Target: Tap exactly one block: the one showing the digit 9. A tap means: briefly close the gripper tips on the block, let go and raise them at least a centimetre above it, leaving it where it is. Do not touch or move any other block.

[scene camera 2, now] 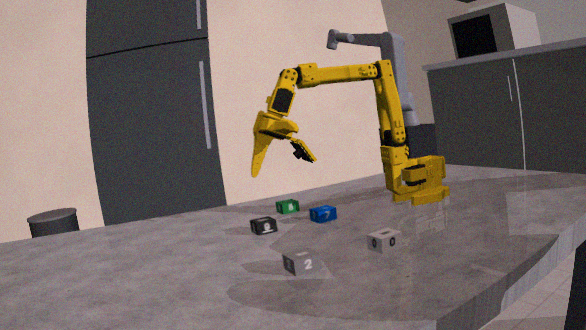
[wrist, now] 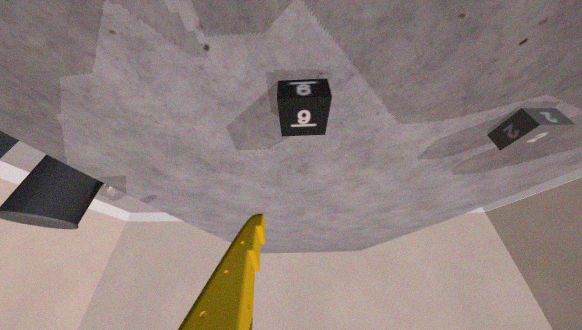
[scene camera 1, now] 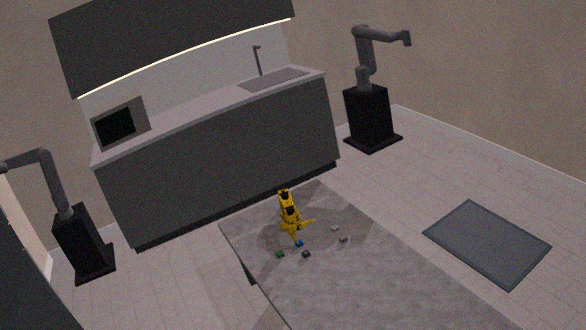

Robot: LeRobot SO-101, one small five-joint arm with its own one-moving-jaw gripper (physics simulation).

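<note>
The black block with the digit 9 [scene camera 1: 306,254] [scene camera 2: 263,225] [wrist: 304,107] sits flat on the grey table; in the wrist view it lies above and right of the jaw tip. My gripper [scene camera 1: 306,232] [scene camera 2: 275,152] is fully open and empty, high above the table and apart from the blocks. In the wrist view one notched jaw [wrist: 235,280] shows; the moving jaw is out of the picture. In scene camera 1 a jaw tip overlaps the blue block in the picture, but scene camera 2 shows the gripper well above it.
A blue block with a 7 [scene camera 1: 299,244] [scene camera 2: 323,214] and a green block [scene camera 1: 280,254] [scene camera 2: 287,206] lie near the black one. A grey block with a 2 [scene camera 1: 343,239] [scene camera 2: 302,265] [wrist: 512,130] and a white block with a 0 [scene camera 1: 335,228] [scene camera 2: 384,242] lie farther off.
</note>
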